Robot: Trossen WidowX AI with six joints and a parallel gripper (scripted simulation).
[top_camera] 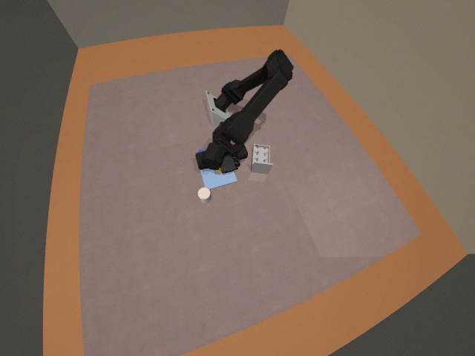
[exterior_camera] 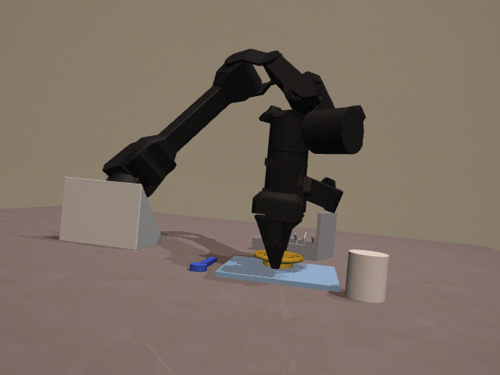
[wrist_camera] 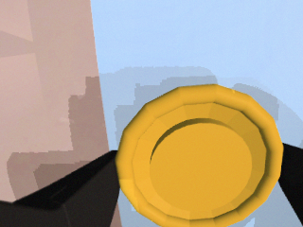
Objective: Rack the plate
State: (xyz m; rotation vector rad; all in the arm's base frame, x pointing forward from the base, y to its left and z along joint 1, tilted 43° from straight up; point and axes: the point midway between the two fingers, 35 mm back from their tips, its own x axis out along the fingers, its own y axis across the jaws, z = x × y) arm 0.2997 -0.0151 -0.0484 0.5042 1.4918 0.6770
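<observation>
The light blue mat lies 1 cm ahead of my gripper tip and 2 cm to the right of it. Also, from my gripper tip: yellow plate 1 cm above; then blue spoon 9 cm behind, 5 cm to the right; then cream cup 12 cm ahead, 9 cm to the right, 2 cm above.
</observation>
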